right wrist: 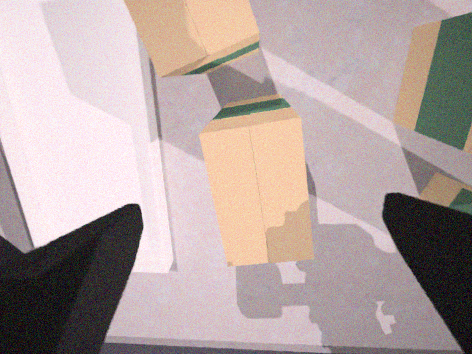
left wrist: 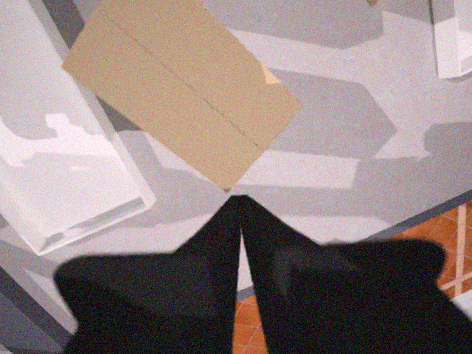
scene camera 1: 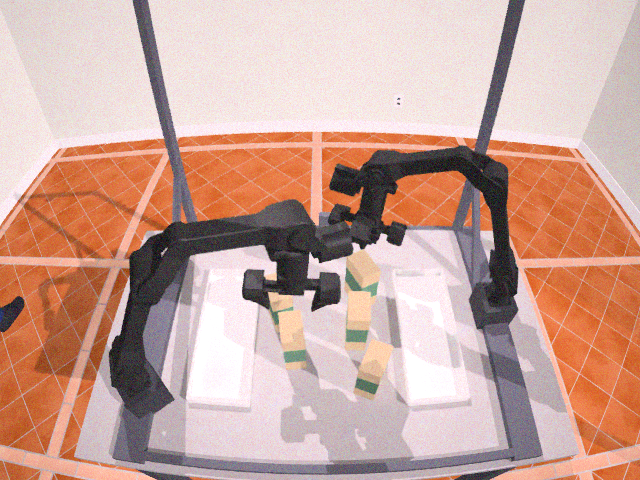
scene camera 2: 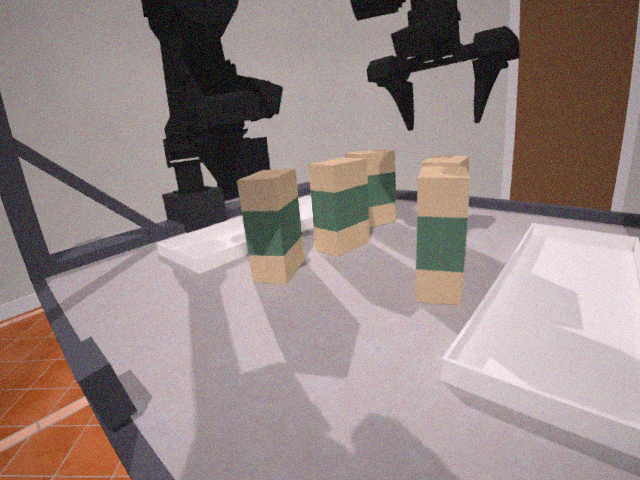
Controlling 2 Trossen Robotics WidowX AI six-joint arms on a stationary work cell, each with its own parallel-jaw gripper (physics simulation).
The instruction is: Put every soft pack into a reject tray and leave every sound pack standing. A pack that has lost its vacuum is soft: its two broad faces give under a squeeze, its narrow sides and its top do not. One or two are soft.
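Five tan packs with green bands stand on the table. In scene camera 1, two packs stand at the left, one at the back right, turned at an angle, one in the middle right and one at the front right. My right gripper is open and empty, above the two left packs; the front one lies between its fingers in the right wrist view. My left gripper is shut and empty, beside a corner of the back-right pack.
Two white trays flank the packs: one tray at the left of scene camera 1, the other tray at its right. No pack shows in either. A dark frame edges the table.
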